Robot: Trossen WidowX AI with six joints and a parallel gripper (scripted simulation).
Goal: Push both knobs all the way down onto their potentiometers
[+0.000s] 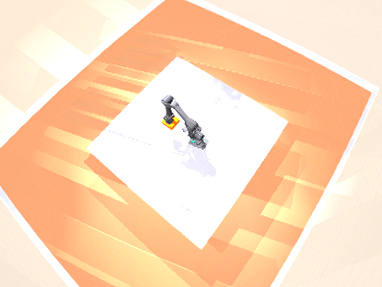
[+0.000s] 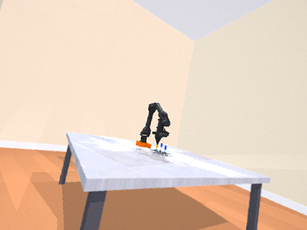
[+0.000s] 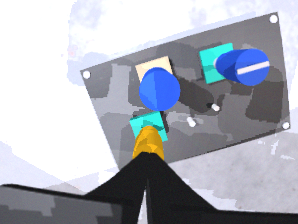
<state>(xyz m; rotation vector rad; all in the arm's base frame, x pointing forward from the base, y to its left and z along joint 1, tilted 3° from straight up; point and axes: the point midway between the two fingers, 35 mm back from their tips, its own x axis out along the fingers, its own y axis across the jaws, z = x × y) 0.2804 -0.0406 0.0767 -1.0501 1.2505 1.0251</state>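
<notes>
Now: the yellow knob 20 mm below my gripper tip. From my gripper tip the other things lie so: teal potentiometer (60 mm ahead, 50 mm to the left, 20 mm below).
</notes>
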